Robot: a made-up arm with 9 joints.
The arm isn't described. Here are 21 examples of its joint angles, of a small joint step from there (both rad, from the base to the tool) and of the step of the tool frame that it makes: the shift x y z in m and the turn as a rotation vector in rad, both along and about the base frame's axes.
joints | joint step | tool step
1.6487 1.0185 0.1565 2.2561 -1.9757 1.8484 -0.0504 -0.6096 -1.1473 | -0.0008 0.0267 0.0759 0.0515 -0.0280 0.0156 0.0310 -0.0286 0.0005 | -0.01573 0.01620 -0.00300 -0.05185 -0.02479 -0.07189
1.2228 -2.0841 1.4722 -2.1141 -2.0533 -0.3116 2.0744 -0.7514 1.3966 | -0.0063 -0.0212 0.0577 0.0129 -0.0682 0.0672 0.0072 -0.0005 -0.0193 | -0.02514 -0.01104 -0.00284 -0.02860 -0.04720 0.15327
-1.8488 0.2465 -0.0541 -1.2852 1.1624 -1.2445 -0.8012 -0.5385 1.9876 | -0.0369 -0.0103 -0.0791 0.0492 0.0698 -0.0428 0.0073 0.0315 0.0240 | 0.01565 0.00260 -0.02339 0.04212 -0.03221 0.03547
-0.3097 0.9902 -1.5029 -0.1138 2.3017 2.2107 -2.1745 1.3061 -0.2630 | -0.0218 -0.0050 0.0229 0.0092 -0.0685 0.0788 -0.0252 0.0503 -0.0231 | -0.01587 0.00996 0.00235 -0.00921 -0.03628 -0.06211
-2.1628 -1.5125 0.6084 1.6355 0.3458 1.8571 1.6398 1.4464 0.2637 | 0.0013 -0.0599 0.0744 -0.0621 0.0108 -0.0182 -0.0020 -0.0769 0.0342 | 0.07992 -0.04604 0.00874 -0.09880 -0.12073 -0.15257
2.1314 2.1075 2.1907 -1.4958 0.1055 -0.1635 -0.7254 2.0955 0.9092 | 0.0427 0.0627 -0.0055 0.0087 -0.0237 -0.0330 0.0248 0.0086 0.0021 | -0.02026 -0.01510 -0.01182 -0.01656 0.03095 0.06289
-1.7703 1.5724 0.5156 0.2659 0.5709 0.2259 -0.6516 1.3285 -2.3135 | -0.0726 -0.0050 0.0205 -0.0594 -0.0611 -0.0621 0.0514 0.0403 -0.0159 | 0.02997 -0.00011 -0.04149 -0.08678 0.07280 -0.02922
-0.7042 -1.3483 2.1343 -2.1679 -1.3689 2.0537 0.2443 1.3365 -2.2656 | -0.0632 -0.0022 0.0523 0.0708 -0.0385 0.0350 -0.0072 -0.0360 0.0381 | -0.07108 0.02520 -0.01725 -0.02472 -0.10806 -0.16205
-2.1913 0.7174 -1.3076 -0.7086 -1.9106 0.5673 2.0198 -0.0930 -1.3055 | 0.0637 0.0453 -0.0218 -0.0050 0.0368 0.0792 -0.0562 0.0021 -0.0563 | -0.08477 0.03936 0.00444 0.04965 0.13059 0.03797
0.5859 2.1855 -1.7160 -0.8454 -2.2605 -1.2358 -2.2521 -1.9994 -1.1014 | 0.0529 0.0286 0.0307 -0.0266 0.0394 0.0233 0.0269 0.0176 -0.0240 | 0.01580 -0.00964 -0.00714 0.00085 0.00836 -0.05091
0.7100 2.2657 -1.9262 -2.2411 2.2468 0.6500 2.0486 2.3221 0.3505 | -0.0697 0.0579 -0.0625 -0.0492 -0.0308 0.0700 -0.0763 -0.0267 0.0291 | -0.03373 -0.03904 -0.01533 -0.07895 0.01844 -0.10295
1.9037 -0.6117 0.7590 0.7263 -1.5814 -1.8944 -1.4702 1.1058 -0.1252 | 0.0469 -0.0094 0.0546 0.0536 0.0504 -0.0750 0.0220 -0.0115 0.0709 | -0.05436 -0.00544 0.00104 -0.07249 0.18620 0.04169
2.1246 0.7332 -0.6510 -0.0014 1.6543 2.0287 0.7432 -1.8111 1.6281 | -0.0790 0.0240 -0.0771 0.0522 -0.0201 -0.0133 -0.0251 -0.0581 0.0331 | -0.01322 0.00851 -0.01452 0.09185 -0.13842 0.05045
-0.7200 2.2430 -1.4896 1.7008 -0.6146 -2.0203 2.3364 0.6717 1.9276 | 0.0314 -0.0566 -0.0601 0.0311 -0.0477 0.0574 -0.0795 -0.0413 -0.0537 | -0.00458 0.04373 -0.06452 -0.14233 0.02185 0.09119
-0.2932 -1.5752 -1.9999 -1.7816 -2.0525 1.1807 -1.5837 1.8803 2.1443 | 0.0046 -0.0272 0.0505 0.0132 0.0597 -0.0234 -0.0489 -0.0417 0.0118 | -0.01146 -0.01619 0.00922 -0.05215 0.03320 0.00178
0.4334 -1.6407 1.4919 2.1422 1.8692 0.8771 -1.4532 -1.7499 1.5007 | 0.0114 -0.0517 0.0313 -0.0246 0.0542 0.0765 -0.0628 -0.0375 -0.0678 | -0.02055 -0.00940 -0.01303 -0.11937 0.10317 0.08879
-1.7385 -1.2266 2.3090 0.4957 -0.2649 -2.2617 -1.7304 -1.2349 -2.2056 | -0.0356 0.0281 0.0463 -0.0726 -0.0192 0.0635 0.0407 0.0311 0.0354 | 0.00583 -0.01912 -0.00301 0.01707 0.02588 0.02138
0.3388 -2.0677 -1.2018 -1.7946 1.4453 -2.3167 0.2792 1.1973 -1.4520 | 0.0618 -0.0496 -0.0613 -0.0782 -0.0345 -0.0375 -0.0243 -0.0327 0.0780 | 0.05315 -0.03021 -0.05332 0.06198 0.11303 -0.05886
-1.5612 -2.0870 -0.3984 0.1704 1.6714 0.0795 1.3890 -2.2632 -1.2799 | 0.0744 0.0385 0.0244 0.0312 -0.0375 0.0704 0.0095 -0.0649 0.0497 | 0.00044 -0.02223 0.00070 0.03930 0.05954 -0.01237
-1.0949 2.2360 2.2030 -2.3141 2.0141 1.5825 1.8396 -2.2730 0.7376 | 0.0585 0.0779 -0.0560 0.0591 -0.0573 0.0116 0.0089 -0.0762 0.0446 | -0.01700 0.03439 0.05952 0.17476 0.13100 -0.06041
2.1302 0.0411 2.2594 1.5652 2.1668 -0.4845 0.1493 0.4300 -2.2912 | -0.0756 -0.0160 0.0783 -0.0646 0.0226 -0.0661 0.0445 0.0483 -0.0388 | 0.05958 -0.00903 0.05799 0.01587 -0.11404 -0.11094
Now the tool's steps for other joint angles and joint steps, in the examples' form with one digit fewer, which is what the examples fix.
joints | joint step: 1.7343 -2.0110 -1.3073 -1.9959 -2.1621 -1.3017 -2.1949 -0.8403 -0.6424 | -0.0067 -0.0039 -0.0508 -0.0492 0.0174 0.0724 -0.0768 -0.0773 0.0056
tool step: -0.0157 -0.0171 -0.0249 -0.1254 0.0962 0.0852
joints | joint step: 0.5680 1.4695 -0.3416 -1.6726 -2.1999 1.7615 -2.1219 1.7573 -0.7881 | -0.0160 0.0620 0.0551 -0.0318 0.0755 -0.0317 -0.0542 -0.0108 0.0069
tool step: 0.0029 -0.0004 0.0001 -0.0210 -0.0016 -0.0876
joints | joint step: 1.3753 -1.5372 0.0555 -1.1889 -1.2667 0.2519 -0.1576 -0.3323 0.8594 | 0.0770 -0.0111 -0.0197 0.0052 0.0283 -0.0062 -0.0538 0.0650 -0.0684
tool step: 0.0222 -0.0095 -0.0249 -0.0793 0.0741 0.0074
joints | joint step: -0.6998 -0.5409 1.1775 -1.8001 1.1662 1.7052 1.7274 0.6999 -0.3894 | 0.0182 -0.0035 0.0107 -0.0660 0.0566 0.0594 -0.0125 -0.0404 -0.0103
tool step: 0.0009 0.0075 0.0171 -0.0522 -0.0266 -0.0032
